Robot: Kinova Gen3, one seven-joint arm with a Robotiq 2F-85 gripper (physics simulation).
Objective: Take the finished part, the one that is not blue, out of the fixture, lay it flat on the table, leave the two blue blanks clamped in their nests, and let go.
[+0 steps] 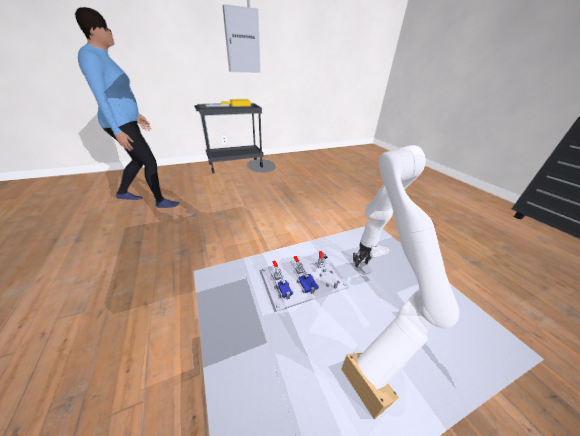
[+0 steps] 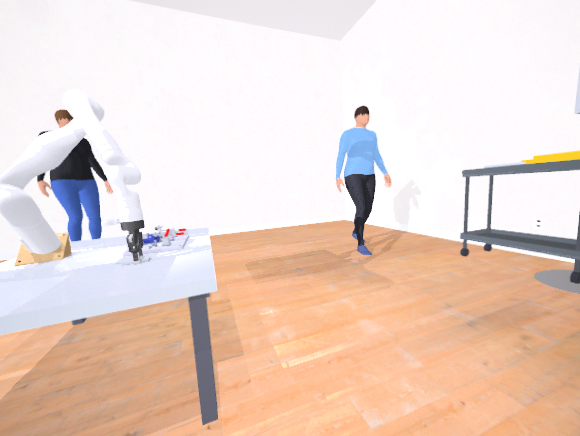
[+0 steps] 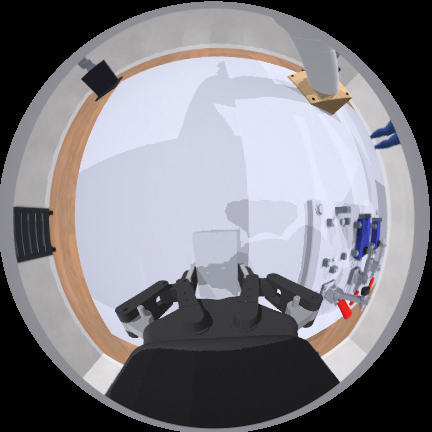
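Seen in the pictures: gripper, fingertip midpoint: (image 1: 361,265) (image 2: 138,260) (image 3: 216,271); arm's base, origin of the base link: (image 1: 369,372) (image 2: 47,245) (image 3: 323,83).
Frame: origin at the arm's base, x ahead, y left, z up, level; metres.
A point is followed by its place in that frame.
Note:
The finished part, a pale grey flat block (image 3: 216,250) @(x 0.343, y -0.342, z -0.044 m) (image 1: 365,270) @(x 0.333, y -0.327, z -0.041 m), is between the fingers of my gripper (image 3: 216,271) @(x 0.374, y -0.346, z -0.054 m) (image 1: 361,263) @(x 0.374, y -0.346, z -0.054 m) (image 2: 135,257) @(x 0.374, y -0.346, z -0.054 m), which is shut on it. The block looks roughly level, at or very close to the table top (image 1: 400,305) @(x 0.130, y -0.336, z -0.062 m) (image 2: 90,280) @(x 0.261, y -0.483, z -0.062 m); whether it touches is too small to tell. The gripper is beside the fixture (image 1: 300,301) @(x 0.336, y 0.039, z -0.047 m) (image 3: 315,250) @(x 0.376, y -0.198, z -0.047 m), off its empty-nest end. Two blue blanks, one wider (image 1: 308,283) @(x 0.385, y -0.030, z -0.026 m) (image 3: 362,239) @(x 0.392, y -0.055, z -0.026 m) and one narrower (image 1: 285,289) @(x 0.400, y 0.077, z -0.020 m) (image 3: 376,235) @(x 0.410, y 0.055, z -0.021 m), sit in their nests, with toggle clamps beside them. The nest nearest the gripper holds no blank.
Red clamp handles (image 1: 320,255) @(x 0.472, y -0.152, z 0.015 m) (image 3: 344,308) @(x 0.472, y -0.162, z 0.017 m) stand up along the fixture's far side. The arm's wooden base block (image 1: 367,387) @(x -0.030, y 0.047, z 0.028 m) (image 3: 322,95) @(x 0.045, y -0.025, z -0.023 m) is on the table. A person in blue (image 1: 112,90) (image 2: 360,152) and a dark cart (image 1: 232,153) are away from the table.

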